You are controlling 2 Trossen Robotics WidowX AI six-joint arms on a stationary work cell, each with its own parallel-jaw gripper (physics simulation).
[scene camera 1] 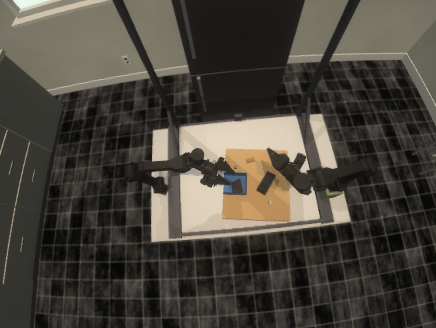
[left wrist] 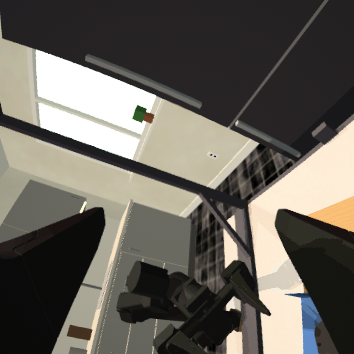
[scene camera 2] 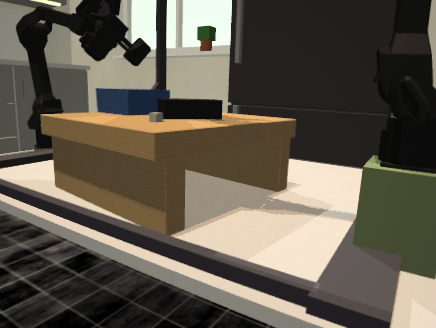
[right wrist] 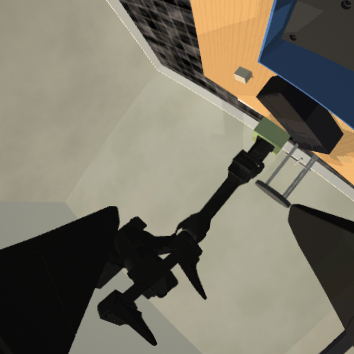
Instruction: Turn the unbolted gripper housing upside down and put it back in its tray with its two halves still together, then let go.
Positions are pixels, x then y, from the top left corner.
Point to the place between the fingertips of my left gripper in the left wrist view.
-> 191, 216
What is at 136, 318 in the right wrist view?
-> My left gripper.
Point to a blue tray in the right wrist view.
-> At 317, 76
